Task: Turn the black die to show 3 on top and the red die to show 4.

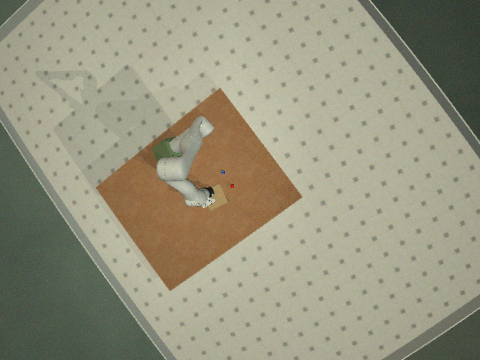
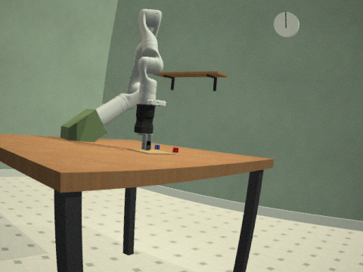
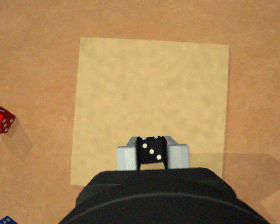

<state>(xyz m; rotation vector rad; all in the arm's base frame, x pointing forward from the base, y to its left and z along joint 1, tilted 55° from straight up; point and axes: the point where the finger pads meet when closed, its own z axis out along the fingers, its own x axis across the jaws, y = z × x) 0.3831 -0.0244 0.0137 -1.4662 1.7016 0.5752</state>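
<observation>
The black die lies 10 mm below my hand. From my hand the other things lie so: tan mat (30 mm ahead, 20 mm below); then blue die (150 mm to the left, 80 mm behind, 10 mm below); then red die (140 mm to the left, 30 mm ahead, 10 mm below).
</observation>
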